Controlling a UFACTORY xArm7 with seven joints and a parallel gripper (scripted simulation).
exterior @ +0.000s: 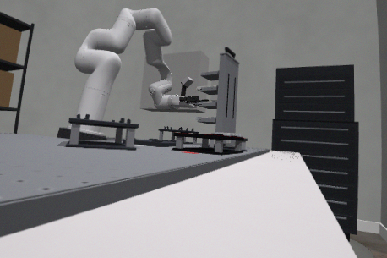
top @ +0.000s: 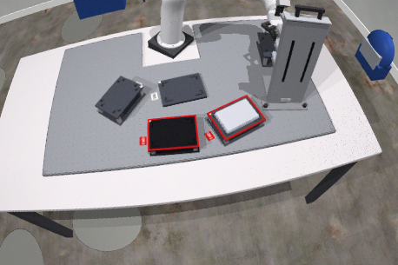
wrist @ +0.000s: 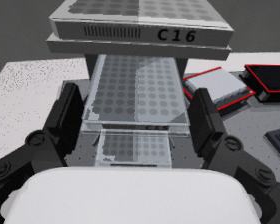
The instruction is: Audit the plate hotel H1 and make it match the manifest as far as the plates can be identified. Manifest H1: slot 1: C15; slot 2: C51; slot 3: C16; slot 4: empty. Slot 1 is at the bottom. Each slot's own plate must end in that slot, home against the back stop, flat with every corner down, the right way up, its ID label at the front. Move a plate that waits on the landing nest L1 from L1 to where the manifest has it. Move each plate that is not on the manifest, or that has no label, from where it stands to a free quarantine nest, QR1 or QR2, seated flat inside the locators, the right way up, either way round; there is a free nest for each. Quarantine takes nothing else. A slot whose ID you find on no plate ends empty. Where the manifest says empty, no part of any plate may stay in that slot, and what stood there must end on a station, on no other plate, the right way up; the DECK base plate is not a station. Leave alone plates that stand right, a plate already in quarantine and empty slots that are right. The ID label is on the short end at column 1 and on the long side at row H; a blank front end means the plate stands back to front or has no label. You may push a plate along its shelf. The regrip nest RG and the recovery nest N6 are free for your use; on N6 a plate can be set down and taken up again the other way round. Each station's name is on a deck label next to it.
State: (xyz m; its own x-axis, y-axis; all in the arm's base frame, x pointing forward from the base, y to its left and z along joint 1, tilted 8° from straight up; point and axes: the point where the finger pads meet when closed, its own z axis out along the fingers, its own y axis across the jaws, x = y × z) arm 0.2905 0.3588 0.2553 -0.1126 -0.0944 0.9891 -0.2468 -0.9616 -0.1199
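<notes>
The plate labelled C16 is 50 mm ahead of my hand, 10 mm to the right of it and 60 mm above it. From my hand the other things lie so: RG label (220 mm behind, 60 mm to the left, 210 mm below); H1 label (30 mm ahead, 90 mm to the left, 210 mm below); white plate (170 mm ahead, 250 mm to the right, 160 mm below).
</notes>
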